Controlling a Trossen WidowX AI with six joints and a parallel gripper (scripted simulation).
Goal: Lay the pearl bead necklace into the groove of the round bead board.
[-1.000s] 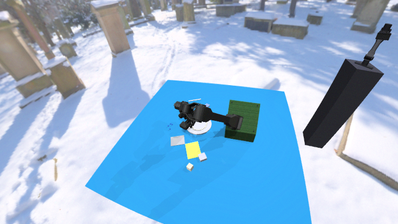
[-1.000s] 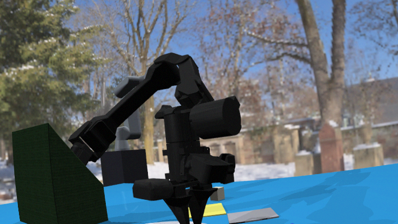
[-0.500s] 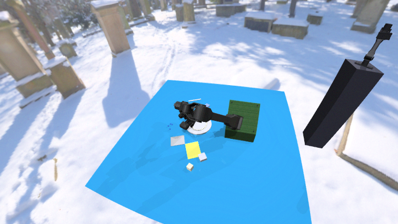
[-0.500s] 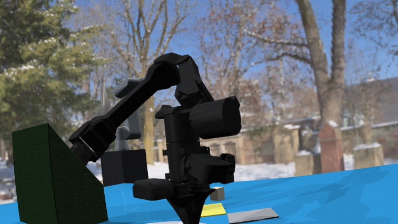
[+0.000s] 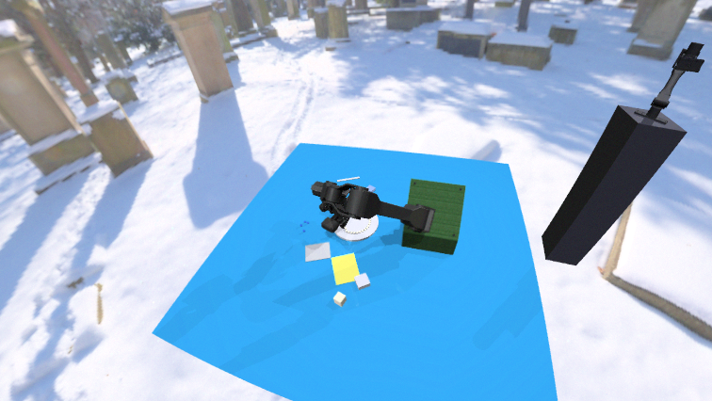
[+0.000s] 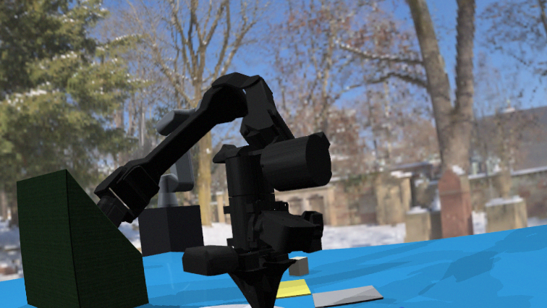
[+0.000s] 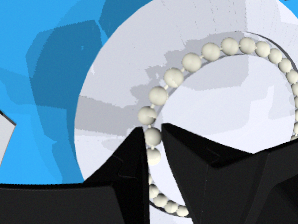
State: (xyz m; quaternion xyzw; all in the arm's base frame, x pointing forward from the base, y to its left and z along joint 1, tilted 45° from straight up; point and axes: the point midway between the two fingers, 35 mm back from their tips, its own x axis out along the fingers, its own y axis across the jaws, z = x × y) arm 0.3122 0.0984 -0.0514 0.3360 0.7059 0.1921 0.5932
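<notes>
The round white bead board is 5 cm to the right of my gripper tip, 3 cm behind it and 1 cm below it. From my gripper tip the other things lie so: yellow tile: 18 cm to the left, 8 cm behind, 1 cm below; red object: 16 cm to the right, 7 cm ahead, 1 cm below; grey tile: 14 cm to the left, 6 cm ahead, 1 cm below.
</notes>
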